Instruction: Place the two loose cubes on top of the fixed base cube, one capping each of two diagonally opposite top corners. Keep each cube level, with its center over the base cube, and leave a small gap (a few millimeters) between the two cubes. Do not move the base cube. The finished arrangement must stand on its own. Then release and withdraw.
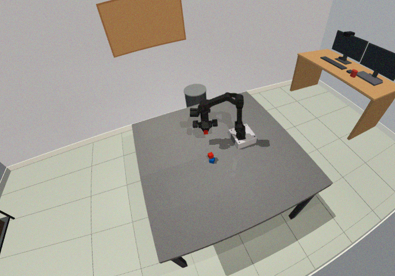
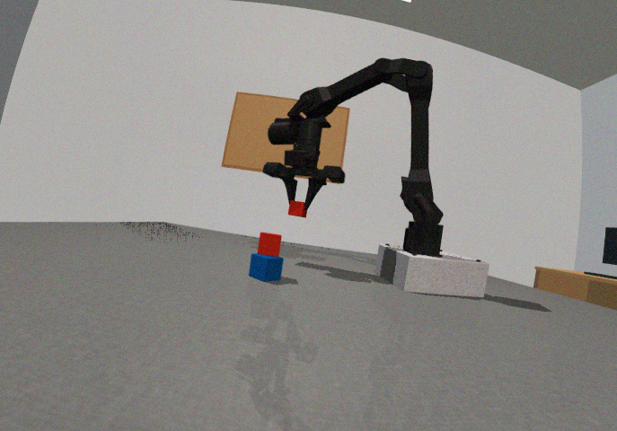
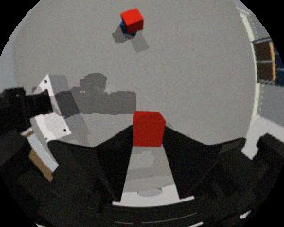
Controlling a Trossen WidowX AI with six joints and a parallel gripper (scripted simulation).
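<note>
Now: gripper tip 21 cm to the right of the blue cube and 11 cm above it. From my gripper tip the other things lie so: red cube: right at my gripper tip.
</note>
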